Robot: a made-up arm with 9 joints. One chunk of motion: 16 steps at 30 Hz.
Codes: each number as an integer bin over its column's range. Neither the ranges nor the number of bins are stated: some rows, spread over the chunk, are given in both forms.
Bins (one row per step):
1: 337 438 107 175 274 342 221 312 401
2: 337 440 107 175 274 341 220 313 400
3: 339 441 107 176 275 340 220 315 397
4: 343 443 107 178 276 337 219 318 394
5: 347 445 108 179 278 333 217 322 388
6: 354 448 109 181 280 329 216 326 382
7: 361 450 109 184 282 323 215 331 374
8: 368 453 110 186 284 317 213 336 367
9: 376 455 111 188 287 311 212 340 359
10: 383 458 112 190 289 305 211 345 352
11: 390 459 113 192 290 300 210 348 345
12: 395 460 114 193 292 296 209 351 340
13: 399 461 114 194 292 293 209 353 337
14: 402 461 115 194 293 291 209 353 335
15: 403 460 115 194 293 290 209 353 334
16: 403 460 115 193 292 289 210 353 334
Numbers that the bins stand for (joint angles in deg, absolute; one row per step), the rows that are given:
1: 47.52 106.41 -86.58 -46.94 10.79 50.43 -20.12 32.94 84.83
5: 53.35 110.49 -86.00 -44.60 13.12 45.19 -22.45 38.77 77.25
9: 70.26 116.32 -84.25 -39.36 18.37 32.36 -25.36 49.27 60.35
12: 81.34 119.23 -82.50 -36.44 21.28 23.61 -27.11 55.68 49.27
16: 86.00 119.23 -81.92 -36.44 21.28 19.53 -26.53 56.85 45.77
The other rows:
2: 47.52 107.57 -86.58 -46.94 10.79 49.85 -20.70 33.53 84.25
3: 48.68 108.16 -86.58 -46.35 11.37 49.27 -20.70 34.69 82.50
4: 51.02 109.32 -86.58 -45.19 11.95 47.52 -21.28 36.44 80.75
6: 57.43 112.24 -85.42 -43.44 14.28 42.85 -23.03 41.11 73.76
7: 61.51 113.40 -85.42 -41.69 15.45 39.36 -23.61 44.02 69.09
8: 65.59 115.15 -84.83 -40.52 16.62 35.86 -24.78 46.94 65.01
10: 74.34 118.07 -83.67 -38.19 19.53 28.86 -25.95 52.18 56.26
11: 78.42 118.65 -83.09 -37.02 20.12 25.95 -26.53 53.93 52.18
13: 83.67 119.82 -82.50 -35.86 21.28 21.86 -27.11 56.85 47.52
14: 85.42 119.82 -81.92 -35.86 21.86 20.70 -27.11 56.85 46.35
15: 86.00 119.23 -81.92 -35.86 21.86 20.12 -27.11 56.85 45.77

